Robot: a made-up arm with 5 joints. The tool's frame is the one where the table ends. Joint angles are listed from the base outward.
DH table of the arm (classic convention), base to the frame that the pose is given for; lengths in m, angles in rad. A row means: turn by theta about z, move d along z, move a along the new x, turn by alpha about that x. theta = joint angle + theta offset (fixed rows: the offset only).
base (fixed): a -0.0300; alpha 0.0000; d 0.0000; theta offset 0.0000
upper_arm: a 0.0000; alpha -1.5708; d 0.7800; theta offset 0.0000
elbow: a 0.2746; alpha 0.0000; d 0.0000; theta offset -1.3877
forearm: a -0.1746; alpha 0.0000; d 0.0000; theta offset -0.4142
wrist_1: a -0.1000; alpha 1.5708; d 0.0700; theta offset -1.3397
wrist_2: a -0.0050; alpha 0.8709; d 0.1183; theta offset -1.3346
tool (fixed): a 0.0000; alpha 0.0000; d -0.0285; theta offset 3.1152
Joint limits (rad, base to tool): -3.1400..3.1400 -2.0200..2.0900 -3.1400..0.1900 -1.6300..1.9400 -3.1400..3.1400
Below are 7 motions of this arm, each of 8 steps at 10 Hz.
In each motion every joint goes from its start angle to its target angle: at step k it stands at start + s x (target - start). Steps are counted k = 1, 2, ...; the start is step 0. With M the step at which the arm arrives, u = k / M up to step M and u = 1 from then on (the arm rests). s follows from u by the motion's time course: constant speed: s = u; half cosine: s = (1 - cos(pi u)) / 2; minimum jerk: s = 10 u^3 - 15 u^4 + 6 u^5.
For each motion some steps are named. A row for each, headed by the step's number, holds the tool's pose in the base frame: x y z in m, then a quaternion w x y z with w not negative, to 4 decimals.
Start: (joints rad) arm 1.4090 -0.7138 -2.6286 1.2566 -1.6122
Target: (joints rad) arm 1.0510 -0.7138 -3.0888 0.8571 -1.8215
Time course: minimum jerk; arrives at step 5
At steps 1, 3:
1: -0.1114 -0.1686 1.3039 0.4560 -0.5104 0.0920 0.7233
3: -0.1915 -0.2528 1.2766 0.6796 -0.4472 -0.0615 0.5783

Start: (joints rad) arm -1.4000 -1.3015 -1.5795 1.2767 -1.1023
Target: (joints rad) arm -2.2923 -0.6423 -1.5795 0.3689 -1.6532
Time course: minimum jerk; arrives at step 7
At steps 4, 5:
4: 0.0252 -0.0008 1.2523 0.7262 0.2973 0.4685 -0.4059
5: -0.0042 -0.0511 1.2699 0.6423 0.3236 0.4806 -0.5018

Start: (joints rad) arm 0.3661 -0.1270 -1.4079 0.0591 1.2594
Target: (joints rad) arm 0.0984 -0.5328 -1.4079 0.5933 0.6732
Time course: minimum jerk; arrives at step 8
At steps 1, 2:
1: 0.2125 0.1903 1.1822 0.2293 0.6956 -0.1229 0.6696
2: 0.2072 0.1813 1.1862 0.2529 0.6860 -0.1127 0.6729

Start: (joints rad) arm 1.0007 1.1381 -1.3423 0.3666 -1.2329
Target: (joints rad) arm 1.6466 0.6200 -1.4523 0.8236 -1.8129
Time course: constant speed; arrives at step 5
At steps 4, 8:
4: -0.0550 0.4490 0.7437 0.2767 0.5920 -0.6874 -0.3169
8: -0.1118 0.4412 0.7868 0.3037 0.6760 -0.6042 -0.2928

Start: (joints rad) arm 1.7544 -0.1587 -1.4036 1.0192 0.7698
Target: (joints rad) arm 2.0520 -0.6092 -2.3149 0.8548 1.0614
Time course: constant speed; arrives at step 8
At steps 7, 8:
7: -0.1106 -0.0455 1.3323 0.4427 -0.4655 -0.2734 -0.7160
8: -0.0770 -0.1096 1.3393 0.5107 -0.4629 -0.2028 -0.6955

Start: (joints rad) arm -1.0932 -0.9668 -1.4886 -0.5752 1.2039
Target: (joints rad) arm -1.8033 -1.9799 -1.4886 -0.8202 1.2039
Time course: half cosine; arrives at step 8
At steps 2, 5, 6, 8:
2: -0.0452 0.2915 1.2024 0.5545 -0.2842 -0.3189 0.7142
5: 0.0684 0.4576 0.9754 0.5287 -0.5468 -0.0405 0.6480
6: 0.1235 0.4679 0.8921 0.5069 -0.5944 0.0607 0.6214
8: 0.1734 0.4586 0.8146 0.4814 -0.6235 0.1558 0.5960

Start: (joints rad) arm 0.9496 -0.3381 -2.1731 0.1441 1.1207
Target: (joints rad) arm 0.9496 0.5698 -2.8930 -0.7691 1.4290
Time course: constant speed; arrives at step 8
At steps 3, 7, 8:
3: -0.0539 0.1250 1.3427 0.2605 -0.3673 0.2545 -0.8558
7: -0.0078 0.1882 1.2617 0.3985 -0.2644 0.3379 -0.8106
8: 0.0020 0.2015 1.2308 0.4320 -0.2353 0.3532 -0.7958

